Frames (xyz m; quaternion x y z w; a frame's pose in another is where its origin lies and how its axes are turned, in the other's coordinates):
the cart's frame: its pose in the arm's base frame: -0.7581 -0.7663 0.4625 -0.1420 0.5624 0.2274 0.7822
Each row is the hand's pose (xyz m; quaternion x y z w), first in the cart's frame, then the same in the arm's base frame.
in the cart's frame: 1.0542 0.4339 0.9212 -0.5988 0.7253 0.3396 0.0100
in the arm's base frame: 0.0475 0.2521 -0.2172 0.4437 -0.4850 -0.5017 0.5623
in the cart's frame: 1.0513 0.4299 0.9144 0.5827 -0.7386 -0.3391 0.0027
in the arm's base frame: 0.0433 0.2449 -0.2168 0.4326 -0.4918 -0.4874 0.5773
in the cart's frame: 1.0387 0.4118 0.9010 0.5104 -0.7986 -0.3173 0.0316
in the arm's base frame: 0.0384 0.2205 -0.2099 0.3979 -0.5359 -0.4147 0.6185
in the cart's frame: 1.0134 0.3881 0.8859 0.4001 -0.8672 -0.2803 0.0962
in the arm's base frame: 0.0316 0.1881 -0.1917 0.3389 -0.5731 -0.2993 0.6835
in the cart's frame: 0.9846 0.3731 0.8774 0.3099 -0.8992 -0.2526 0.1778
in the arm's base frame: 0.0248 0.1655 -0.1678 0.2796 -0.5688 -0.2038 0.7462
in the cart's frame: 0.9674 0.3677 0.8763 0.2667 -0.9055 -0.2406 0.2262
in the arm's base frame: 0.0221 0.1570 -0.1521 0.2471 -0.5546 -0.1582 0.7787
